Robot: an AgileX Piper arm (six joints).
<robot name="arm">
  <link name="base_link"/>
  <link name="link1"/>
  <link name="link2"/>
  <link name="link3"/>
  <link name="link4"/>
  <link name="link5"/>
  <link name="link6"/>
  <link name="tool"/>
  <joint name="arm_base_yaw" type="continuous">
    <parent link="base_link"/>
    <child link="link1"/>
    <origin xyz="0 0 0.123" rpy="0 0 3.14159"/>
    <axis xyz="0 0 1"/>
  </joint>
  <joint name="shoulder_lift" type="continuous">
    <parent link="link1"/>
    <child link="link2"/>
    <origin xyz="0 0 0" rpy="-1.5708 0 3.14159"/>
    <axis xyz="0 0 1"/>
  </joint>
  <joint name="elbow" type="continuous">
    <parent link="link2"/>
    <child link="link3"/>
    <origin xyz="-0.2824 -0.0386 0"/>
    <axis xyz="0 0 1"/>
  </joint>
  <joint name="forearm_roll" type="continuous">
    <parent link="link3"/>
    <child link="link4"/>
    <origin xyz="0.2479 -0.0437 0" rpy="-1.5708 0 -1.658"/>
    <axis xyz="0 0 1"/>
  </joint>
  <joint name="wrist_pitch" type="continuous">
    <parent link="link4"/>
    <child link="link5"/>
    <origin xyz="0 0 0" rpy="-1.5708 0 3.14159"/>
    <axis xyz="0 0 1"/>
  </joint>
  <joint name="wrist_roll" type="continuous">
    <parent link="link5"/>
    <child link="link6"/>
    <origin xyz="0 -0.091 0" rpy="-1.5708 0 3.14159"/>
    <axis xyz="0 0 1"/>
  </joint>
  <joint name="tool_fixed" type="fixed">
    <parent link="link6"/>
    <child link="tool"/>
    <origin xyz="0 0 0" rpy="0 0 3.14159"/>
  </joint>
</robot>
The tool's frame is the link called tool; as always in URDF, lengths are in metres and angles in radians. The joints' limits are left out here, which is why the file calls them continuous.
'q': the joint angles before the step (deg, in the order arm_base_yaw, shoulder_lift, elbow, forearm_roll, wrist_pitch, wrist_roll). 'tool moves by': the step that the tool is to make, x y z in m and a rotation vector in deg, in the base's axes. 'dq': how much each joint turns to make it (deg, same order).
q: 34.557, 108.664, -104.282, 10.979, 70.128, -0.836
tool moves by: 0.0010, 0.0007, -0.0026, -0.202, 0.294, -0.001
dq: 0.001, 0.357, 0.010, 0.000, -0.011, 0.000
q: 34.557, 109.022, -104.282, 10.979, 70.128, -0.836
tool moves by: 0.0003, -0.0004, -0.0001, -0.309, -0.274, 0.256
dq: -0.006, 0.004, -0.003, -0.312, -0.001, -0.286
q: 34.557, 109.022, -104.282, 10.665, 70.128, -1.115
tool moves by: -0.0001, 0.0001, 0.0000, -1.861, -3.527, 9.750
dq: -0.002, -0.007, 0.017, 0.105, -0.011, -10.573
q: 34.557, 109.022, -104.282, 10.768, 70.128, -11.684
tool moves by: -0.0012, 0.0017, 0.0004, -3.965, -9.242, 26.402
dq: 0.007, -0.006, 0.012, 1.389, -0.008, -28.690
